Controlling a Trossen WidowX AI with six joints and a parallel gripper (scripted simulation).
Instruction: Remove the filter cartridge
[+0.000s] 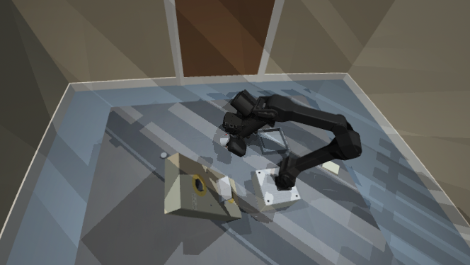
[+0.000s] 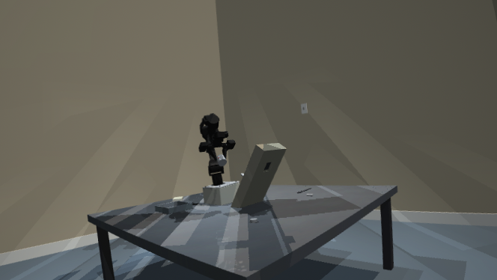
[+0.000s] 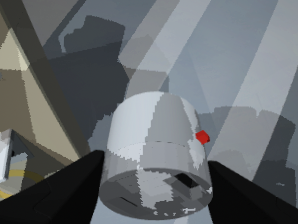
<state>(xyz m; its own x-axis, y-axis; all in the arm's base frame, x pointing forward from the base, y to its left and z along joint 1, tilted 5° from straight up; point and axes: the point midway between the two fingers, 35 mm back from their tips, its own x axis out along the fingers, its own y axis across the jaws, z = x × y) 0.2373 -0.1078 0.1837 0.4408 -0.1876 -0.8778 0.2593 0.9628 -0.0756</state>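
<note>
Now: gripper tip 28 cm past the dark tray, 25 cm above it and 16 cm to the left of it. From my gripper tip the other things lie so: tan card 58 cm behind, 25 cm below, 1 cm to the left; then grey filter cartridge right at my gripper tip; then beige service panel 17 cm to the left, 10 cm below, 7 cm ahead.
</note>
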